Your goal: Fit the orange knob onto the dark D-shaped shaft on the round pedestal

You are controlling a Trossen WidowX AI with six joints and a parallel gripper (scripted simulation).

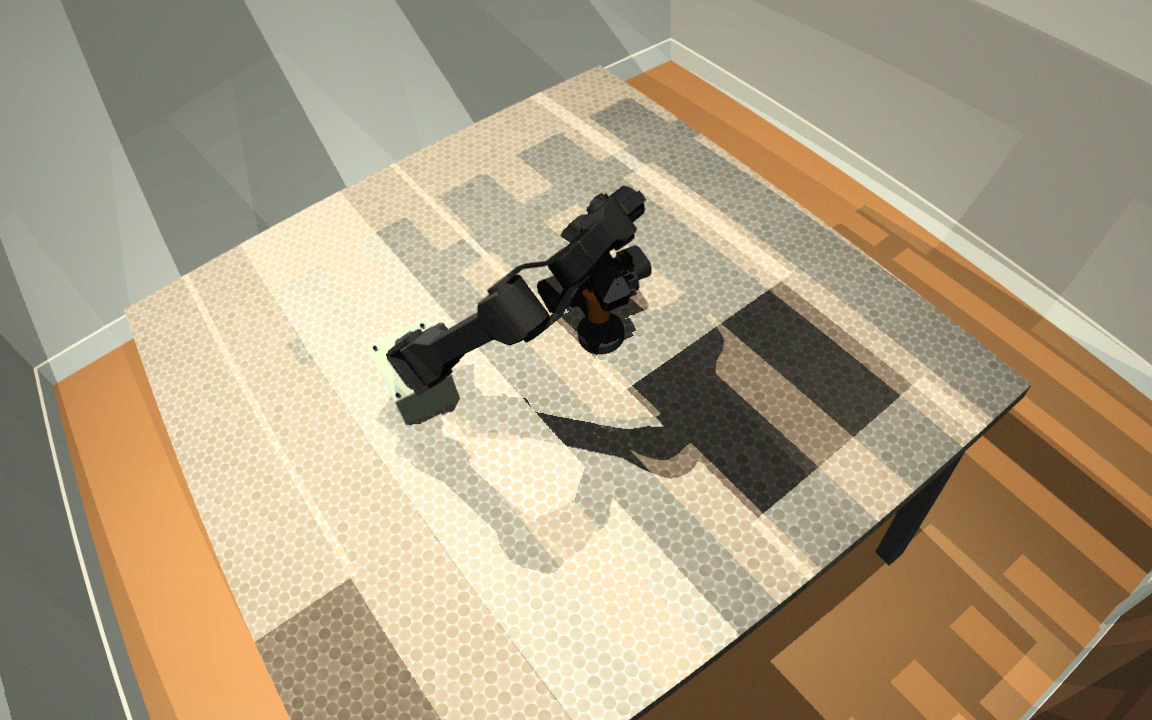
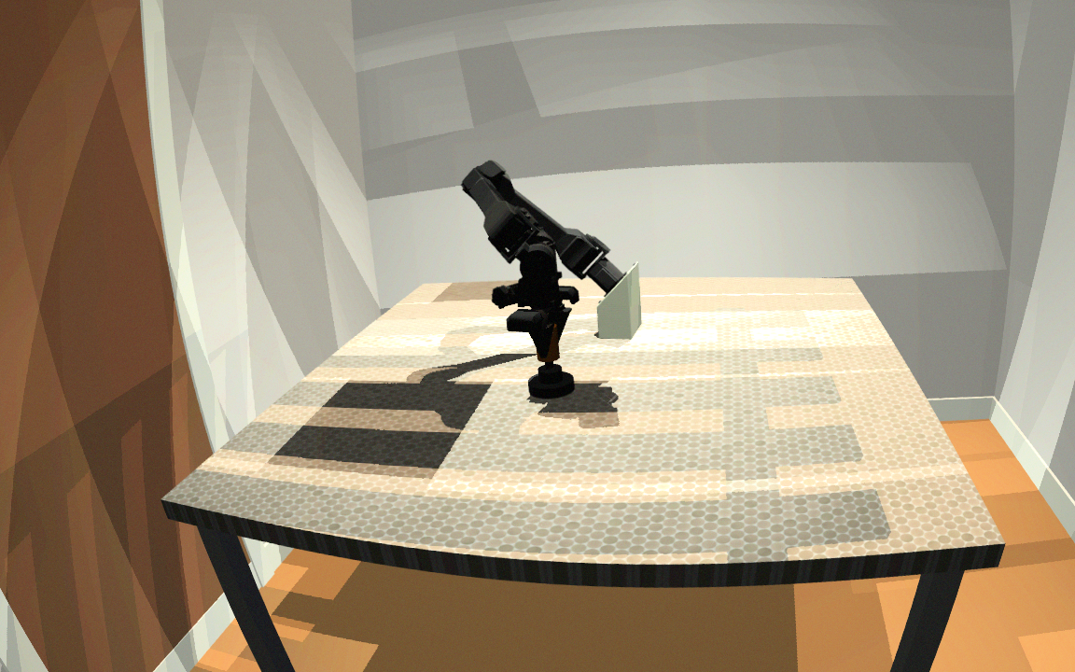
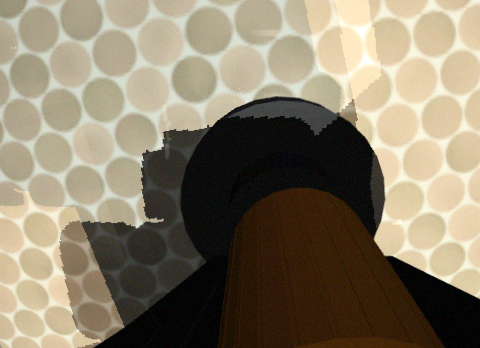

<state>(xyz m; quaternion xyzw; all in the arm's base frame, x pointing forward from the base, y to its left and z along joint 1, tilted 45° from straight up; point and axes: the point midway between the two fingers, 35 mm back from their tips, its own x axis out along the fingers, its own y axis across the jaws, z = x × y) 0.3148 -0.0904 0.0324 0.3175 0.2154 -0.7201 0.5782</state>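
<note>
My gripper tip is 20 mm below the orange knob. Round my gripper tip: dark round pedestal (40 mm below).
</note>
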